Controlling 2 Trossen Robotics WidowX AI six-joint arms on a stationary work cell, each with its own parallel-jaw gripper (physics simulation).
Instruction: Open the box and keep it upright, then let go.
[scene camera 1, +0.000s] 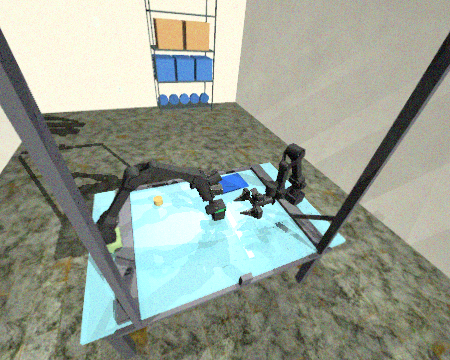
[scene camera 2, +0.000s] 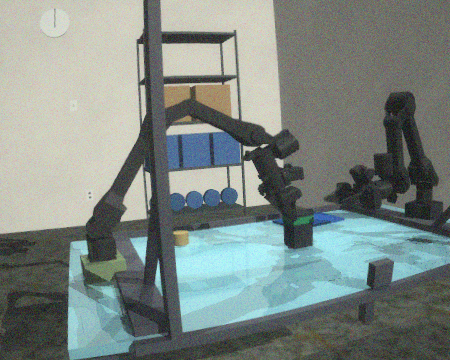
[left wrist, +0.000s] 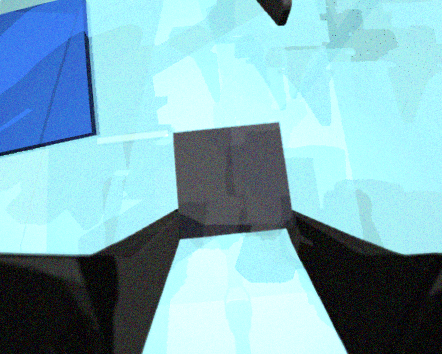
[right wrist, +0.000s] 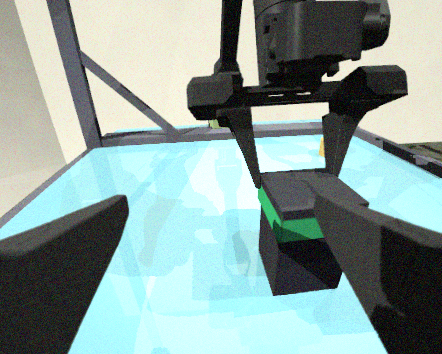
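Where they show: left gripper, fingertip midpoint: (scene camera 2: 290, 217) (left wrist: 234, 215) (right wrist: 295, 186); right gripper, fingertip midpoint: (scene camera 1: 236, 206) (scene camera 2: 332, 201) (left wrist: 384, 11) (right wrist: 223, 203); left arm's base at its link origin: (scene camera 1: 108, 238) (scene camera 2: 101, 257); right arm's base at its link origin: (scene camera 1: 294, 192) (scene camera 2: 424, 202).
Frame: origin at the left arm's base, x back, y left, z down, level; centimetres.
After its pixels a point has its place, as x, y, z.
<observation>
The box (scene camera 1: 218, 215) {-52.7, -7.8, 0.5} (scene camera 2: 299, 237) {-52.2, -7.8, 1.4} (left wrist: 227, 170) (right wrist: 295, 267) {-56.7, -6.6, 1.0} is dark and upright, with a green band below its dark top; the top looks closed. I cannot tell whether its base touches the table (scene camera 1: 175, 270) {-23.3, -25.2, 4.6} (scene camera 2: 225, 295) {-20.5, -26.4, 4.6}. My left gripper (scene camera 1: 215, 201) {-51.5, -4.6, -3.7} (scene camera 2: 296, 212) {-51.5, -4.6, -3.7} (left wrist: 234, 215) {-51.5, -4.6, -3.7} (right wrist: 295, 186) {-51.5, -4.6, -3.7} comes from above, shut on the upper part of the box, one finger on each side. My right gripper (scene camera 1: 239, 206) {-59.7, -13.2, -8.4} (scene camera 2: 334, 198) {-59.7, -13.2, -8.4} (right wrist: 223, 203) {-59.7, -13.2, -8.4} is open and empty, to the right of the box in scene camera 1. One right fingertip shows at the left wrist view's top edge.
A blue panel (scene camera 1: 235, 182) {-77.6, 16.0, 3.7} (scene camera 2: 326, 219) {-78.4, 12.7, 3.8} (left wrist: 42, 80) {-72.2, 16.1, 3.8} lies behind the box. A small orange cylinder (scene camera 1: 158, 200) {-26.8, 16.4, 1.1} (scene camera 2: 181, 238) {-26.4, 15.6, 2.3} stands farther left. A green block (scene camera 2: 102, 270) {0.9, -5.0, 1.7} is under the left arm's base. A grey block (scene camera 2: 380, 273) {-46.9, -43.9, 0.9} stands at the front edge. Dark frame posts rise around the table.
</observation>
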